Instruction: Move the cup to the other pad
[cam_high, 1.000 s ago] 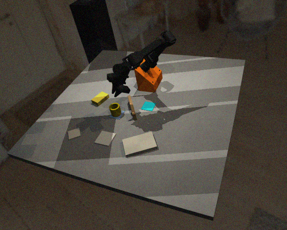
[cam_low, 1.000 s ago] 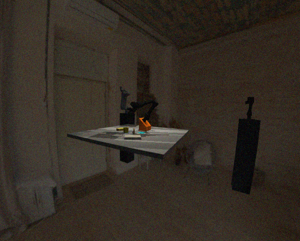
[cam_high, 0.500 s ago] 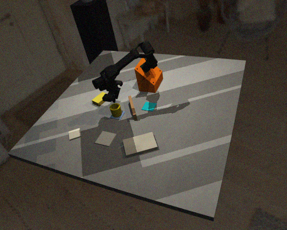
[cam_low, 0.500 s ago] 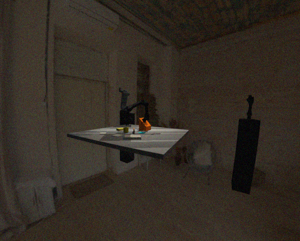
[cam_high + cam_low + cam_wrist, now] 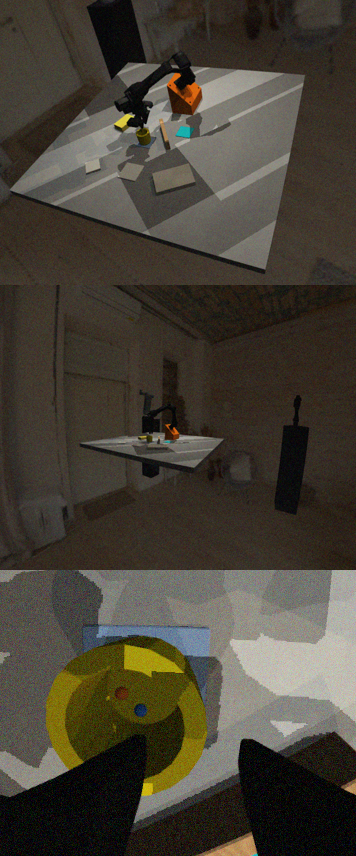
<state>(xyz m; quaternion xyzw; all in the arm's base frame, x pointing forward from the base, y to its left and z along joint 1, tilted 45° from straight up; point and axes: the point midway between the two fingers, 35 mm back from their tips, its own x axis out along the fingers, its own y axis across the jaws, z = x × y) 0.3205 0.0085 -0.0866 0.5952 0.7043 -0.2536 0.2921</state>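
Now: gripper tip 50 mm above the yellow cup and 20 mm short of it. From my gripper tip the other things lie so: orange marble (70 mm below, 40 mm ahead, 10 mm to the left); wooden bar (90 mm to the left, 70 mm below, 40 mm behind); blue-grey pad (100 mm below, 30 mm ahead, 10 mm to the left).
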